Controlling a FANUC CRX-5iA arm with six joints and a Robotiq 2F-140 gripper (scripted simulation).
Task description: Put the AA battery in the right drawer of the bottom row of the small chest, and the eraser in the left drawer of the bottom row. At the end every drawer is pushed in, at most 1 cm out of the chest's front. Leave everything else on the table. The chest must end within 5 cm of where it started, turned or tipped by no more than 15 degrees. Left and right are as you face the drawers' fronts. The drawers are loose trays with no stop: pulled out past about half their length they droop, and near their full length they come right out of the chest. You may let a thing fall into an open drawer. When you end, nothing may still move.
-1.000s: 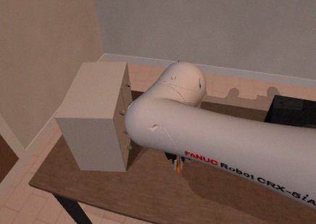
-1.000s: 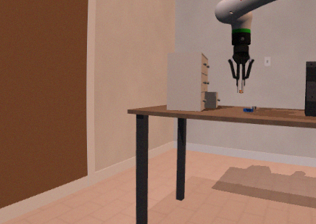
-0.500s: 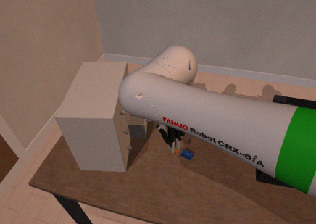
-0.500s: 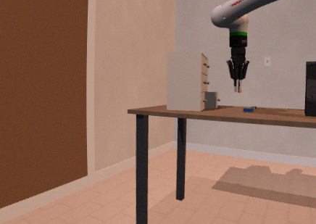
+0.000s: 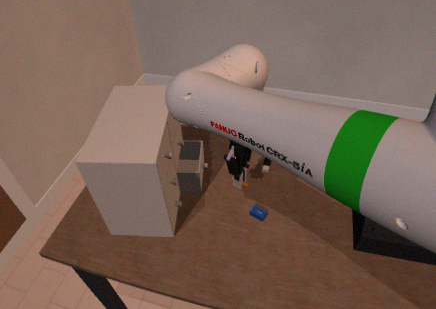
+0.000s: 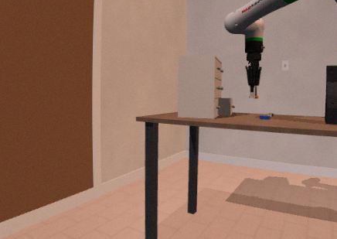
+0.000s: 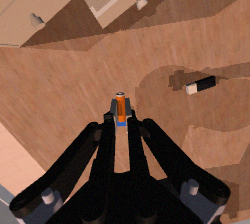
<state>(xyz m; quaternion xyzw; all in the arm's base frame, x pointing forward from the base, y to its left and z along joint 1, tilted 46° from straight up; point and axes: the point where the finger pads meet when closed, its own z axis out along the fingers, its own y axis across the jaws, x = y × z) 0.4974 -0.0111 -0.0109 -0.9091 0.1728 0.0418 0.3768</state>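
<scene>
The blue AA battery is 60 mm behind my hand, 20 mm to the left of it and 130 mm below it. Round my hand: orange AA battery (30 mm below); eraser (70 mm behind, 180 mm to the right, 130 mm below).
</scene>
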